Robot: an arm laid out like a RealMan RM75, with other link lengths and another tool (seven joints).
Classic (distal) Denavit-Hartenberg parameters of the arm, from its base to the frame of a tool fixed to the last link. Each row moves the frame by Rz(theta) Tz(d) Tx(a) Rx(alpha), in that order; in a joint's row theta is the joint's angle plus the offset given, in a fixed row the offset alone. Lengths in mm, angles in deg.
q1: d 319.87, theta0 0, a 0, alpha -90
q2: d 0, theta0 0, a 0, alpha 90
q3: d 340.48, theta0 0, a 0, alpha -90
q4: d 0, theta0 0, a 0, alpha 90
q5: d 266.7, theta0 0, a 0, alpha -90
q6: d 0, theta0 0, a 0, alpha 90
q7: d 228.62, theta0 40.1, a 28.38, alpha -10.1
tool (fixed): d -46.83, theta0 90, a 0, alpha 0
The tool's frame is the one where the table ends.
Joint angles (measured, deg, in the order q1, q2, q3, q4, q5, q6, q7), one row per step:
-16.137 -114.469 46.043 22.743 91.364 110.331 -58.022
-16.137 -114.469 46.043 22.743 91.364 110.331 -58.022
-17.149 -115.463 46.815 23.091 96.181 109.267 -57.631
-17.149 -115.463 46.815 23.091 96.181 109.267 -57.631
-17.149 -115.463 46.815 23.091 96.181 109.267 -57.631
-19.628 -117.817 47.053 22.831 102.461 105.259 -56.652
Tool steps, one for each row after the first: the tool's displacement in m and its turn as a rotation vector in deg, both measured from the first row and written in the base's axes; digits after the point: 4 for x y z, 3 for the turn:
0.0000 0.0000 0.0000 0.000 0.000 0.000
0.0053 -0.0013 -0.0208 -4.164 2.875 -1.766
0.0053 -0.0013 -0.0208 -4.164 2.875 -1.766
0.0053 -0.0013 -0.0208 -4.164 2.875 -1.766
0.0170 0.0057 -0.0587 -8.207 7.172 -3.394

